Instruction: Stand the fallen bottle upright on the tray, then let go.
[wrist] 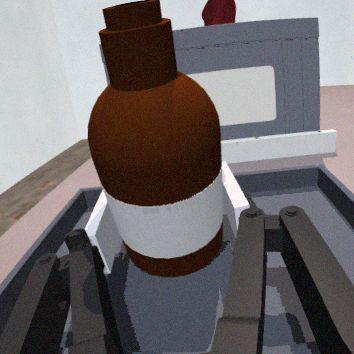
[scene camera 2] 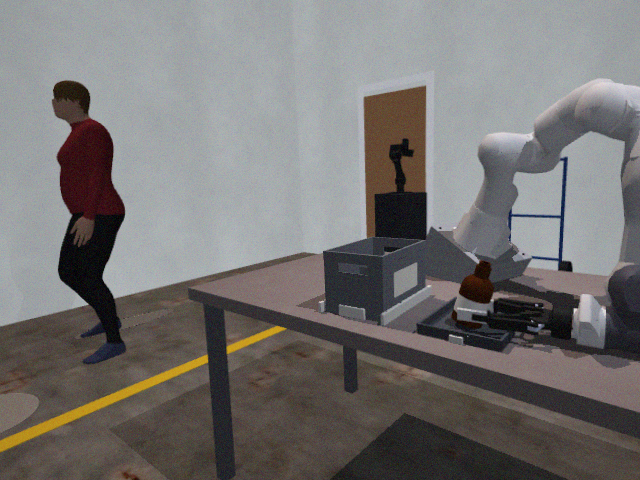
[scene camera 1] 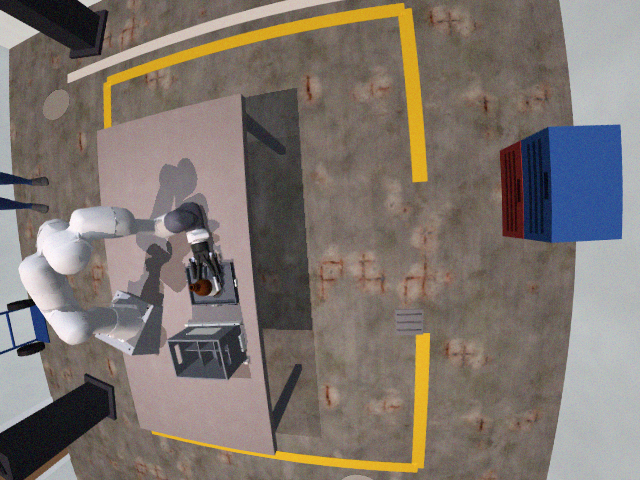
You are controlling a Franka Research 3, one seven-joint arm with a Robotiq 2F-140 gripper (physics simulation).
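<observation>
The brown bottle (scene camera 1: pixel 201 287) (scene camera 2: pixel 476 287) (wrist: pixel 155 140) with a white label band is near upright over the tray, neck up. It leans slightly to the right in scene camera 2 and to the left in the wrist view. My gripper (scene camera 1: pixel 208 290) (scene camera 2: pixel 474 314) (wrist: pixel 167 190) reaches in level from the side and is shut on the bottle, its pale pads on either side of the label. The shallow dark grey tray (scene camera 1: pixel 229 289) (scene camera 2: pixel 439 333) (wrist: pixel 290 200) lies on the table. The bottle's base is low inside its walls; whether it touches the tray's floor cannot be told.
A tall grey crate (scene camera 1: pixel 201 361) (scene camera 2: pixel 353 284) (wrist: pixel 300 90) stands beside the tray, with a pale strip (scene camera 2: pixel 408 304) (wrist: pixel 280 145) along its foot. The angular grey arm mount (scene camera 1: pixel 124 322) is behind them. The table's (scene camera 1: pixel 155 403) long edge runs close to the tray. A person (scene camera 2: pixel 90 170) stands beyond the table.
</observation>
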